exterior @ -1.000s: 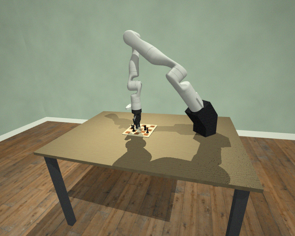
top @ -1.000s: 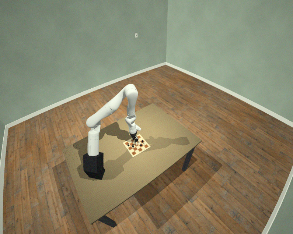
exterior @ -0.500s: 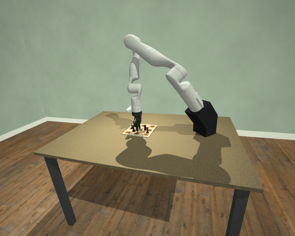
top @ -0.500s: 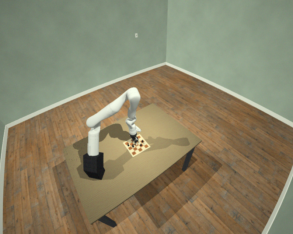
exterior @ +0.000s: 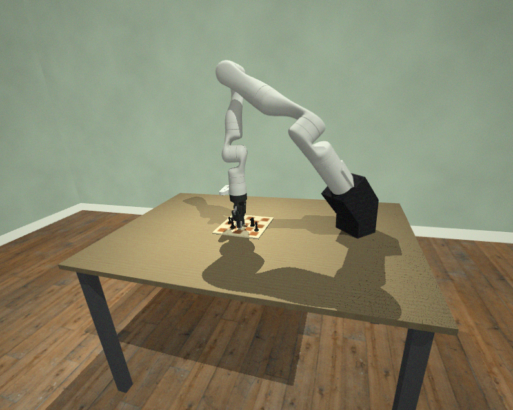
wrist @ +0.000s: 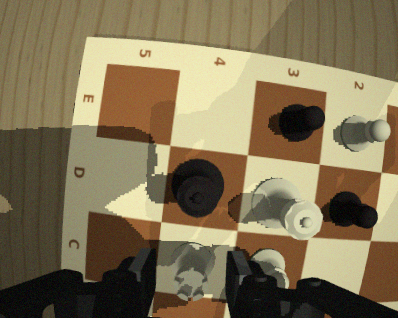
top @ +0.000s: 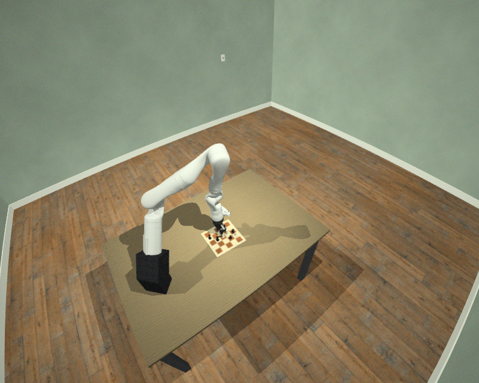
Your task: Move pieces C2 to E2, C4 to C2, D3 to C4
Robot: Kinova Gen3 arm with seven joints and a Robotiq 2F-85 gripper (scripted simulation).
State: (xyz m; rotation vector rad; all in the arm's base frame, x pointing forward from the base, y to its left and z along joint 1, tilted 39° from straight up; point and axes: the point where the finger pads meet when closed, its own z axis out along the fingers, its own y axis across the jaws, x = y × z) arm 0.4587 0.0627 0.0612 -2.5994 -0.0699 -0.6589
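Right now the chessboard is 4 cm to the right of my hand and 3 cm below it. From my hand the other things lie so: black knight 4 cm to the right, 4 cm behind, 1 cm below.
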